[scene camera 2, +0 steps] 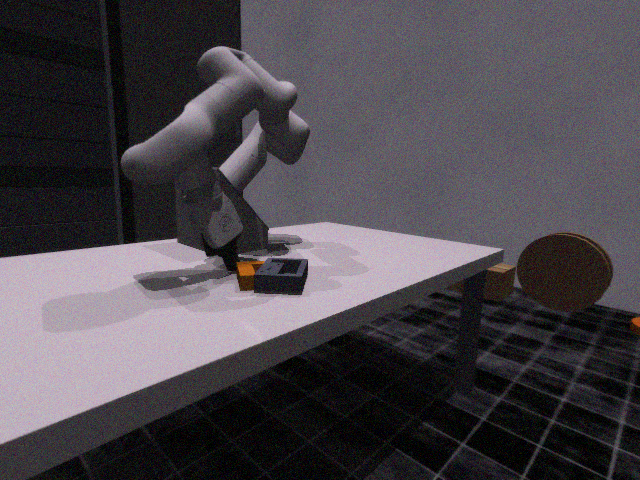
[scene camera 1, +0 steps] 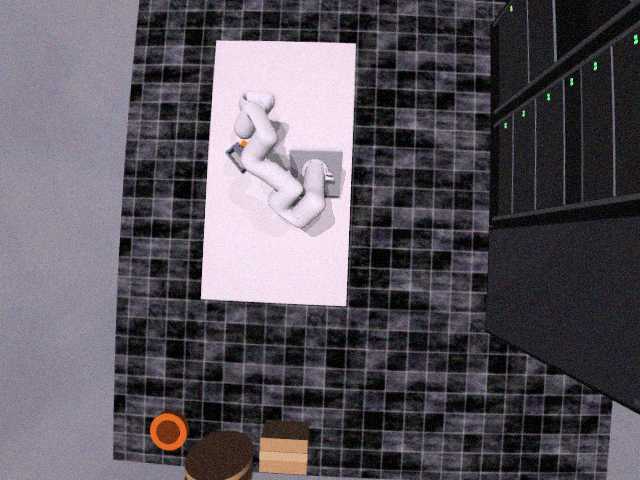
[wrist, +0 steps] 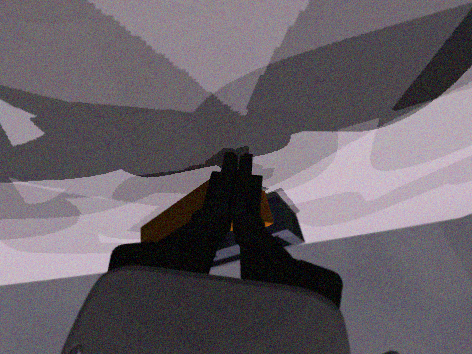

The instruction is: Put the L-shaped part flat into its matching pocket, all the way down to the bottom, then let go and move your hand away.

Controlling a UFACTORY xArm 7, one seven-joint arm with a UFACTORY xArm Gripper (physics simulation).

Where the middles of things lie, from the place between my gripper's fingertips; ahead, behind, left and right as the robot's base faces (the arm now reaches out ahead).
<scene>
The dark pocket block (scene camera 2: 276, 275) lies 130 mm ahead of my hand, 40 mm to the left of it and 10 mm above it.
</scene>
